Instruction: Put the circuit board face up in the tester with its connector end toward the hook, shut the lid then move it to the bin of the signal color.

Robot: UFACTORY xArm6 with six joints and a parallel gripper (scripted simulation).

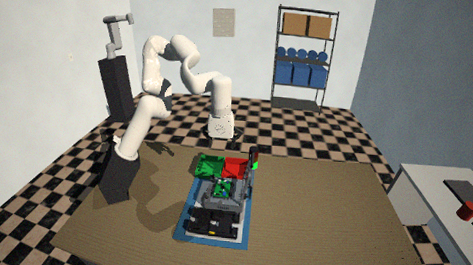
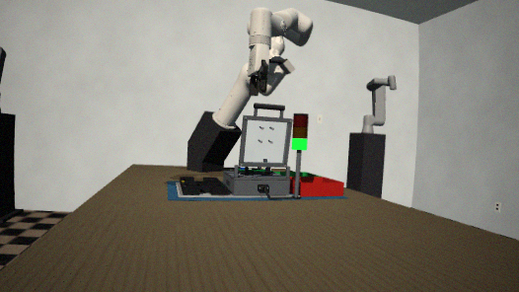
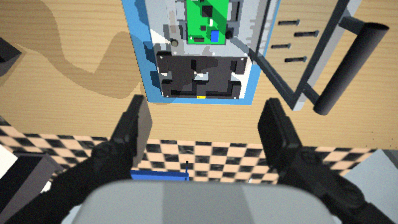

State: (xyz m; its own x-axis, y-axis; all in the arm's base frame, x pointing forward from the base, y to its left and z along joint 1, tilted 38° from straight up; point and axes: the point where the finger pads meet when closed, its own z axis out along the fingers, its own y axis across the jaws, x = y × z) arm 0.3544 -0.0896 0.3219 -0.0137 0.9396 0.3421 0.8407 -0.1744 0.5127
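My hand is 26 cm above the green circuit board. Round my hand: tester plate: 26 cm below, 1 cm to the left, 1 cm ahead; then black latch hook: 24 cm below, 6 cm to the left, 6 cm behind; then tester lid: 15 cm below, 12 cm ahead.
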